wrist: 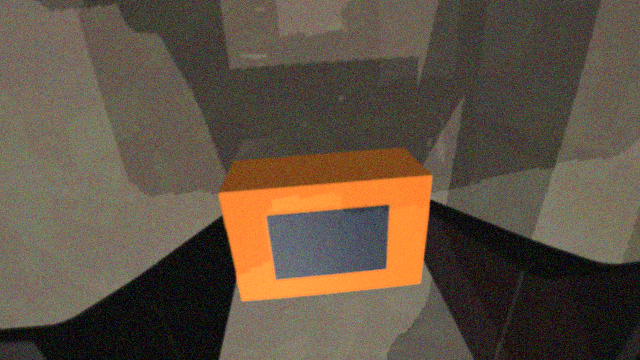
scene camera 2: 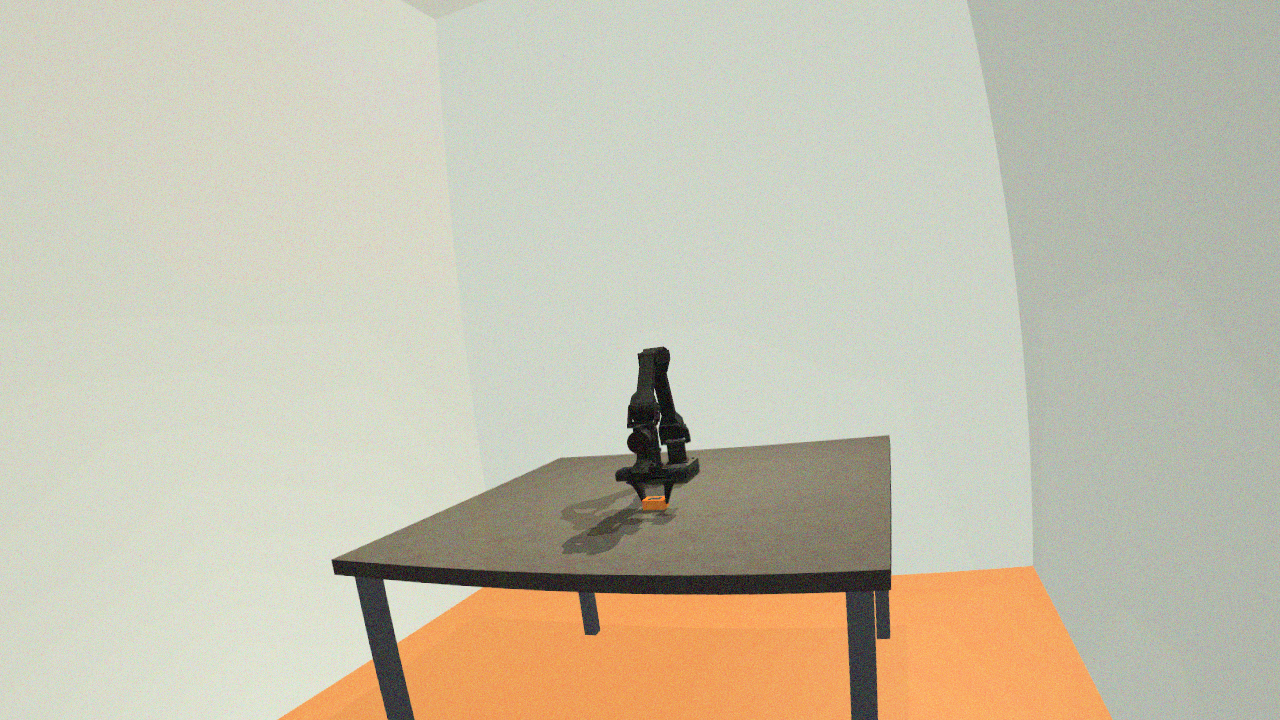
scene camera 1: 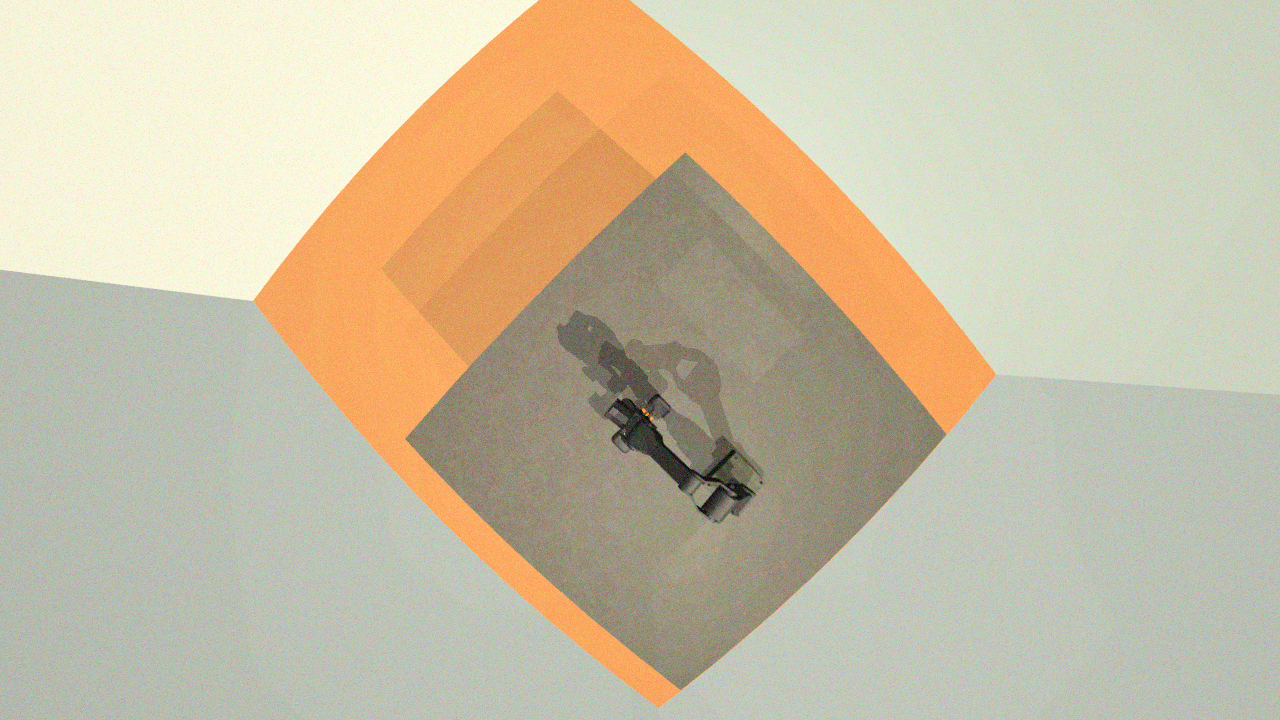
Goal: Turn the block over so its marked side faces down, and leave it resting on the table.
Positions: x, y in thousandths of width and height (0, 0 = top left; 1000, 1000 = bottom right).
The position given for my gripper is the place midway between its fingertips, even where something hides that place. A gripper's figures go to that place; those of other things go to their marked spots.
Labels:
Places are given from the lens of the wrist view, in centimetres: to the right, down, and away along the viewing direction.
my gripper (wrist: 509, 604): 0, 1, 11
block (wrist: 476, 626): 0, 1, 9

